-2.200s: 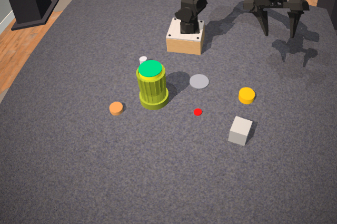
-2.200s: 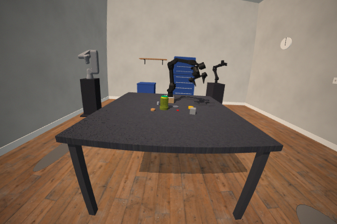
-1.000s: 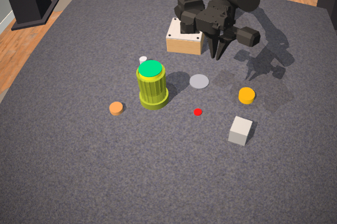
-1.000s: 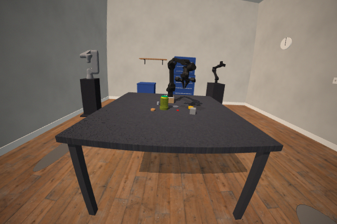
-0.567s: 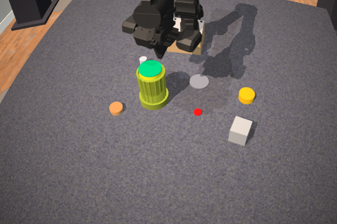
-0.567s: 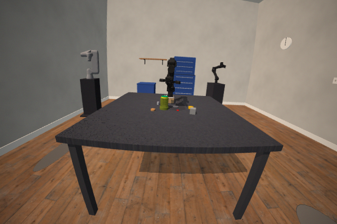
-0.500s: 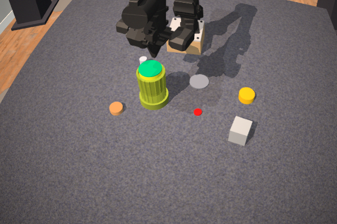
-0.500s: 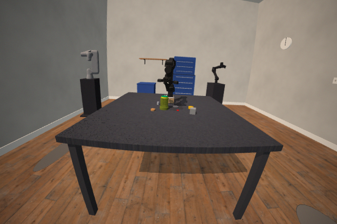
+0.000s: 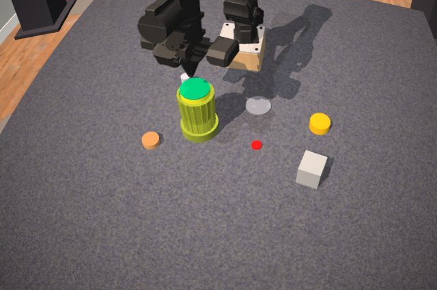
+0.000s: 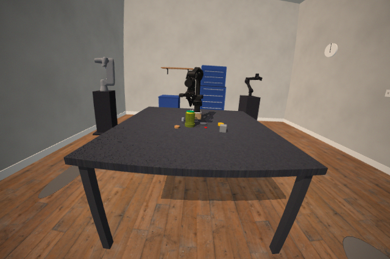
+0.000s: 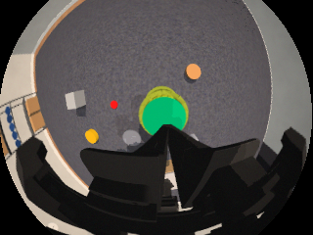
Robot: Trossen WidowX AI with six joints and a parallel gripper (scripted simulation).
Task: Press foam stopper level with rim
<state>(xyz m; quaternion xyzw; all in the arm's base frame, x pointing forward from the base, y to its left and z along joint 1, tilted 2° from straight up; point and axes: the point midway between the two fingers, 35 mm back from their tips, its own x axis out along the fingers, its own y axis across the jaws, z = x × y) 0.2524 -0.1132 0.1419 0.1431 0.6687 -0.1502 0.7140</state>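
Now: hand 8 cm above the green foam stopper. From my hand the other things lie so: red dot: 20 cm below, 13 cm to the left, 5 cm ahead; grey disc: 20 cm below, 13 cm to the left, 7 cm behind; orange disc: 19 cm below, 11 cm to the right, 4 cm ahead.
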